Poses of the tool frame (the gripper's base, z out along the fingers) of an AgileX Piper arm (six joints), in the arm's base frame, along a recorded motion.
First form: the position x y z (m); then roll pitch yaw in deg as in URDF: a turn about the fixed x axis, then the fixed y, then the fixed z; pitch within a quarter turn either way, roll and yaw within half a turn.
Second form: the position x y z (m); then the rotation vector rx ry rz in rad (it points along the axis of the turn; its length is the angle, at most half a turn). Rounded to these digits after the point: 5 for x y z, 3 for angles.
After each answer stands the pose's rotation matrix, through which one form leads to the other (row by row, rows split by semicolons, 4 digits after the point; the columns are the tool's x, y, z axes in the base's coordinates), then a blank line. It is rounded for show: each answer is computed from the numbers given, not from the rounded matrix.
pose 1, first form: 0.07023 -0.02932 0.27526 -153.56 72.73 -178.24
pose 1, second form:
0.07023 -0.02932 0.27526 0.289 1.837 -0.410
-0.2967 0.3975 0.8683; -0.0091 0.9080 -0.4188; -0.9549 -0.1322 -0.2658

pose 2, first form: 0.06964 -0.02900 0.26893 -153.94 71.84 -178.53
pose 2, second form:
0.06964 -0.02900 0.26893 0.286 1.853 -0.411
-0.3116 0.3942 0.8646; -0.0080 0.9087 -0.4173; -0.9502 -0.1369 -0.2800

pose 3, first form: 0.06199 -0.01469 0.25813 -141.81 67.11 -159.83
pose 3, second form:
0.06199 -0.01469 0.25813 0.095 1.901 -0.417
-0.3651 0.2636 0.8929; -0.1341 0.9342 -0.3307; -0.9213 -0.2405 -0.3057

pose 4, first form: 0.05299 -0.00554 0.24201 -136.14 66.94 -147.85
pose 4, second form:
0.05299 -0.00554 0.24201 -0.038 1.873 -0.369
-0.3316 0.1561 0.9304; -0.2084 0.9497 -0.2336; -0.9201 -0.2714 -0.2824

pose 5, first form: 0.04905 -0.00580 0.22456 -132.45 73.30 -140.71
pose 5, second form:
0.04905 -0.00580 0.22456 -0.046 1.774 -0.278
-0.2224 0.1196 0.9676; -0.1820 0.9699 -0.1617; -0.9578 -0.2120 -0.1940

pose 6, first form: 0.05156 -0.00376 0.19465 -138.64 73.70 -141.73
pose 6, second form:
0.05156 -0.00376 0.19465 -0.104 1.784 -0.191
-0.2204 0.0331 0.9749; -0.1738 0.9821 -0.0726; -0.9598 -0.1855 -0.2107

